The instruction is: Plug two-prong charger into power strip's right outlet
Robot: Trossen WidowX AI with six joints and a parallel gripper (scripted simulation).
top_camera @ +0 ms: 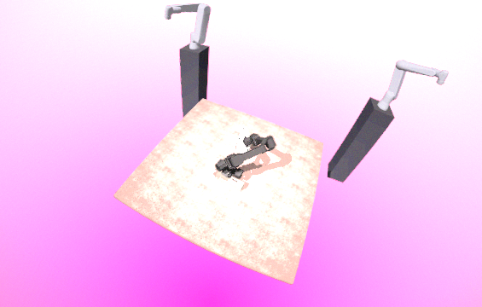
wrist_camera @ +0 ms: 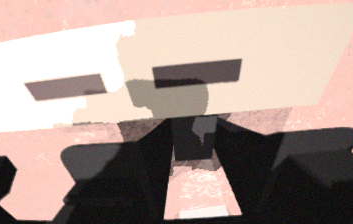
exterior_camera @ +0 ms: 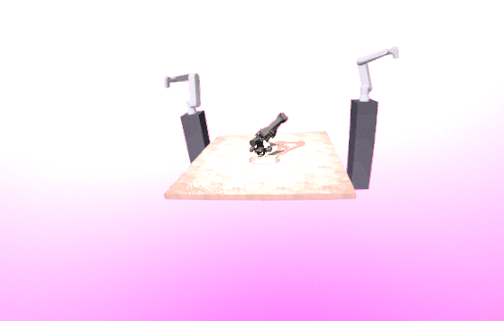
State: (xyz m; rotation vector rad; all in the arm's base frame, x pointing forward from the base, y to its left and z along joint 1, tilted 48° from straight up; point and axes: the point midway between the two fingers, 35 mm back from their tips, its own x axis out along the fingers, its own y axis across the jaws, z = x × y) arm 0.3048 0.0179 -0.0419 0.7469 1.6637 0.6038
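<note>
Now: gripper tip 2 cm short of the grey charger and 1 cm below it.
</note>
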